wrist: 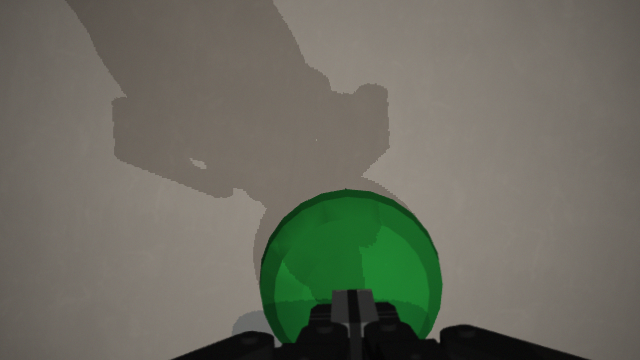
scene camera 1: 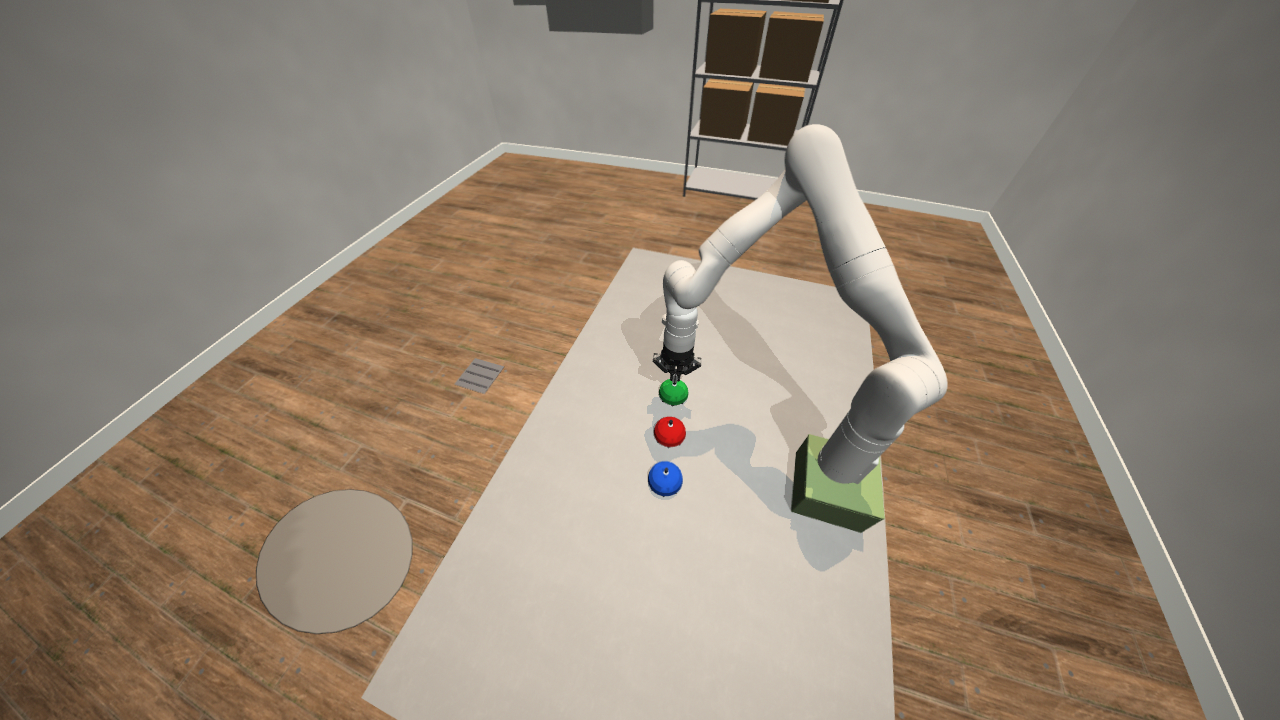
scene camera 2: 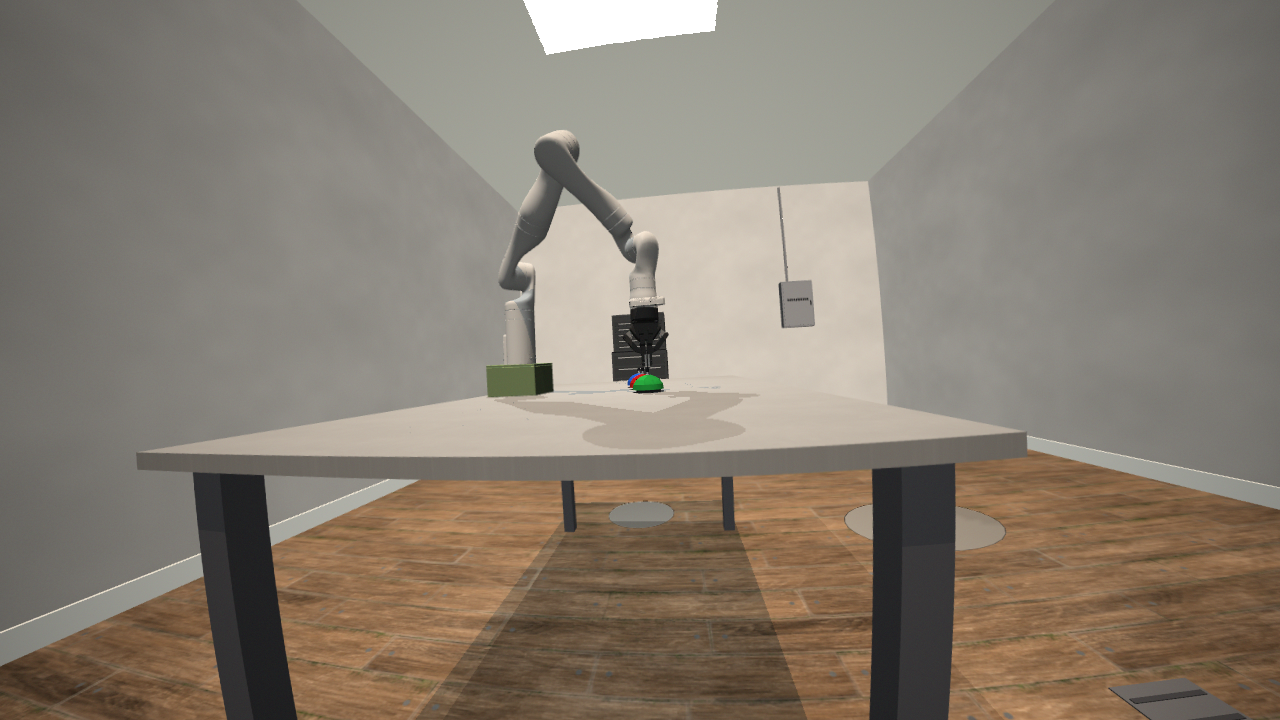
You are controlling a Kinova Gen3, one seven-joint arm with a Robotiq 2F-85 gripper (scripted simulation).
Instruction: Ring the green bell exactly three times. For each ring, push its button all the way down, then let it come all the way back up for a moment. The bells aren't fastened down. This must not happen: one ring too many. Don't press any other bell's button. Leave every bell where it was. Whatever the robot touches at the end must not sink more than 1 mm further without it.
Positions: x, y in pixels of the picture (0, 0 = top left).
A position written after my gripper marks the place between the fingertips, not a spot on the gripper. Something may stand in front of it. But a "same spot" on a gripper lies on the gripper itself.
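My gripper is visible in scene camera 2 [647, 368], in scene camera 1 and in the wrist view. On my gripper, [scene camera 1: 675, 369] and [wrist: 352, 319] are the same spot.
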